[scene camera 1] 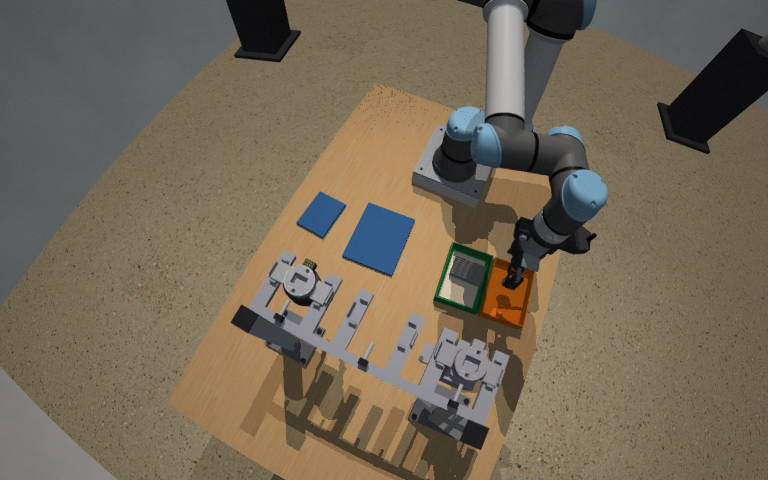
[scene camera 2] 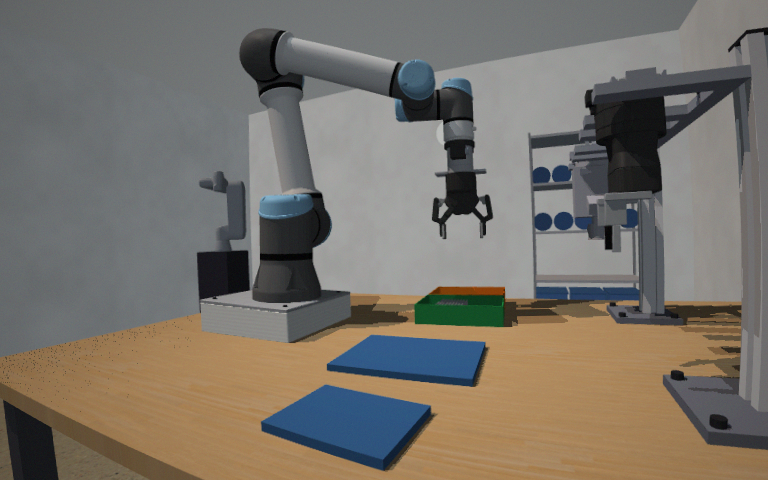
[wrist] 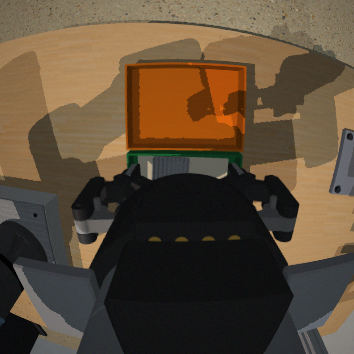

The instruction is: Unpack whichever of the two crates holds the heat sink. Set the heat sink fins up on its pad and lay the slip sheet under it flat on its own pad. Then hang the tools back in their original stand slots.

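Pixels of known places: hand, tool point: (scene camera 2: pixel 460 167); arm's base, link origin: (scene camera 1: pixel 453 164) (scene camera 2: pixel 287 296) (wrist: pixel 20 249).
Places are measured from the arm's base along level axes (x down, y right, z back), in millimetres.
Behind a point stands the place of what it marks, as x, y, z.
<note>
The heat sink (scene camera 1: pixel 467 270) @[35, -109, -355] (scene camera 2: pixel 453 302) @[33, -131, -358] (wrist: pixel 171 166) @[54, -145, -360] lies fins up in the green crate (scene camera 1: pixel 444 273) (scene camera 2: pixel 458 314) @[41, -37, -373] (wrist: pixel 185 153) @[22, -173, -386]. The pale slip sheet (scene camera 1: pixel 457 295) @[59, -97, -432] (wrist: pixel 207 165) @[60, -139, -423] shows under and beside it on the crate floor. The orange crate (scene camera 1: pixel 502 321) @[37, -242, -485] (scene camera 2: pixel 470 290) @[32, -312, -397] (wrist: pixel 185 145) @[42, -181, -387] stands against the green one and looks empty. My adaptive gripper (scene camera 1: pixel 512 280) (scene camera 2: pixel 462 232) (wrist: pixel 184 172) is open and empty, pointing down high above the crates. Its body hides part of the green crate in the wrist view. A large blue pad (scene camera 1: pixel 378 240) @[54, 180, -322] (scene camera 2: pixel 407 359) @[55, 212, -308] and a small blue pad (scene camera 1: pixel 321 214) @[54, 386, -281] (scene camera 2: pixel 345 424) @[55, 409, -281] are bare.
The tool stand (scene camera 1: pixel 387 374) @[-278, 59, -718] (scene camera 2: pixel 651 254) @[-71, -100, -781] holds a round dark tool (scene camera 1: pixel 300 283) @[-283, 267, -597] (scene camera 2: pixel 629 141) @[-222, 299, -580] at one end and a grey tool (scene camera 1: pixel 470 362) @[-283, -85, -661] (scene camera 2: pixel 589 181) @[-225, -57, -645] at the other. The middle slot is empty. The robot base (scene camera 1: pixel 447 189) @[24, 3, -93] (scene camera 2: pixel 243 322) @[35, 110, 40] stands behind the pads and crates.
</note>
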